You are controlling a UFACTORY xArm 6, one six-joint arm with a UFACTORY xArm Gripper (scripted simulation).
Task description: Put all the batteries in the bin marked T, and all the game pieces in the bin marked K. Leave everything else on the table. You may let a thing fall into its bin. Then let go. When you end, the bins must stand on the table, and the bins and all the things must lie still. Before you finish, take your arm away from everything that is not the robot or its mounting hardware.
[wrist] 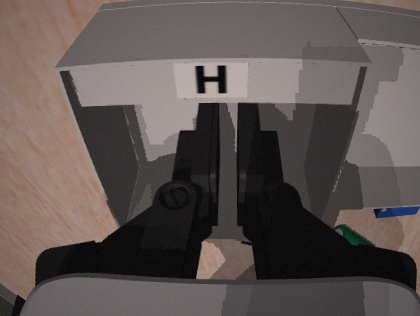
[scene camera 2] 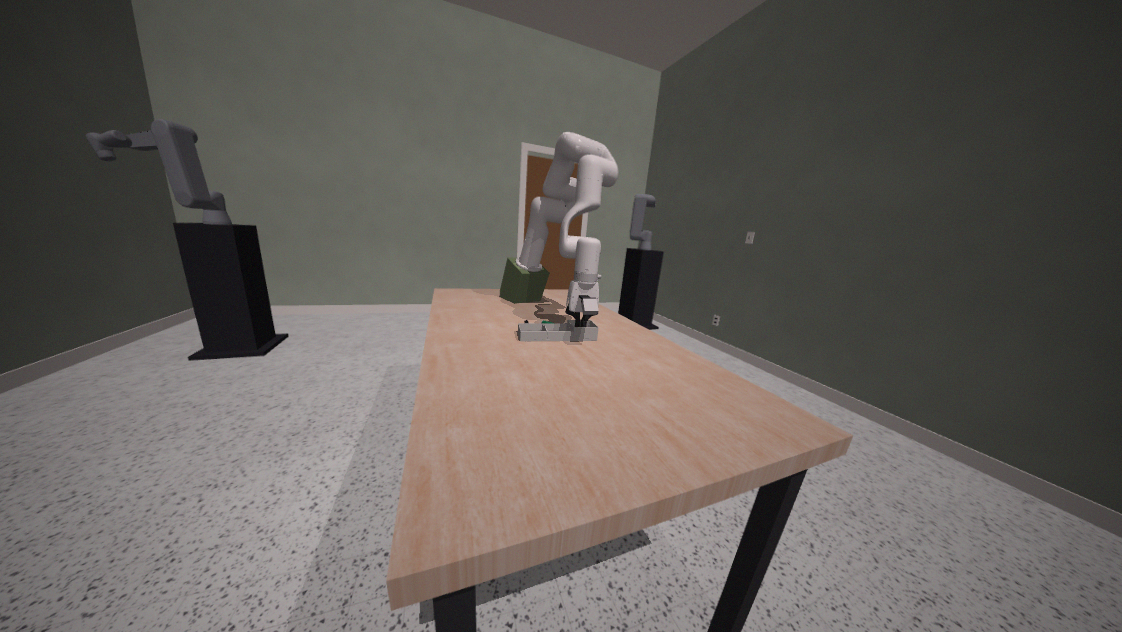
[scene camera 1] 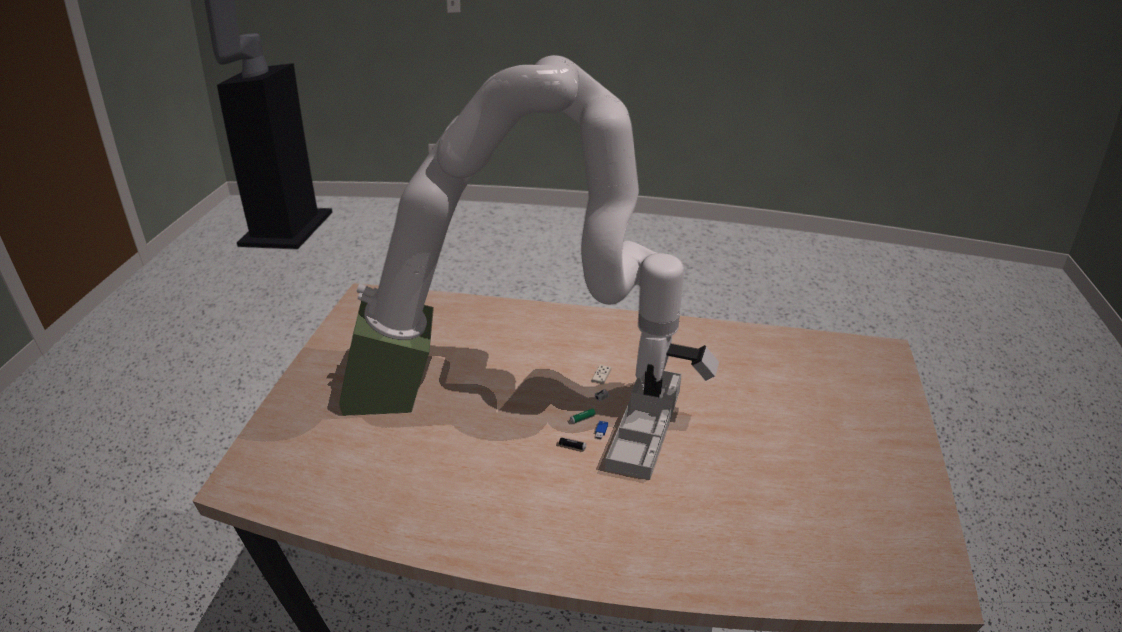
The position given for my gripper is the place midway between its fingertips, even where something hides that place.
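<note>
You'd see my gripper point(scene camera 1: 652, 395) here, and the wrist view gives me the gripper point(wrist: 228, 125) too.
</note>
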